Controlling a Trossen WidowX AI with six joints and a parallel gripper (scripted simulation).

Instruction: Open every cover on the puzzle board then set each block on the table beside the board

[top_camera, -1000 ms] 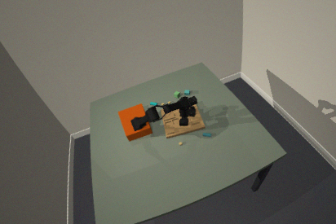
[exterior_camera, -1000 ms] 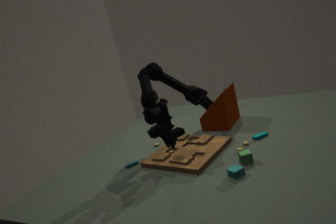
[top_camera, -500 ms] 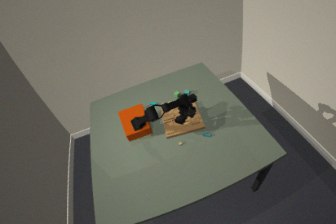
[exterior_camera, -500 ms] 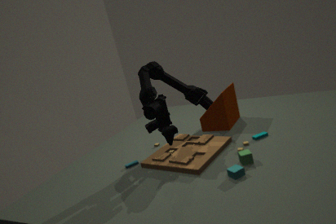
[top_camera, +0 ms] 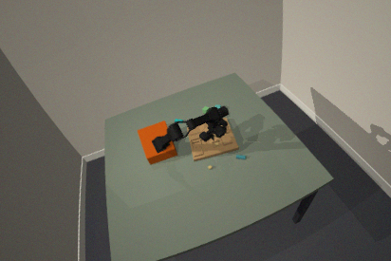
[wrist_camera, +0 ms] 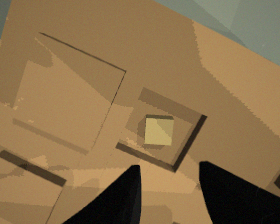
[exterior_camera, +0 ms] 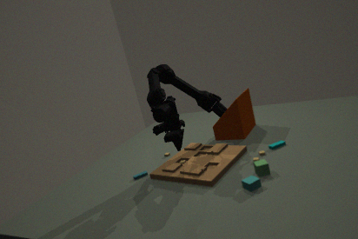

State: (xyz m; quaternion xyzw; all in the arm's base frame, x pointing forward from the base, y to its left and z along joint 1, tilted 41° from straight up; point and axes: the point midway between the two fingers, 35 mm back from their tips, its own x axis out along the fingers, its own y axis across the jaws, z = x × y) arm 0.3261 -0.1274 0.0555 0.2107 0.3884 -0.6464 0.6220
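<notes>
Now: gripper tip 60 mm to the right of the tan puzzle board, 50 mm above it and 10 mm past it. Round my gripper tip: flat teal piece: 380 mm to the left, 120 mm behind, 70 mm below; then green cube: 330 mm to the left, 110 mm ahead, 50 mm below; then teal cube: 310 mm to the left, 200 mm ahead, 60 mm below.
</notes>
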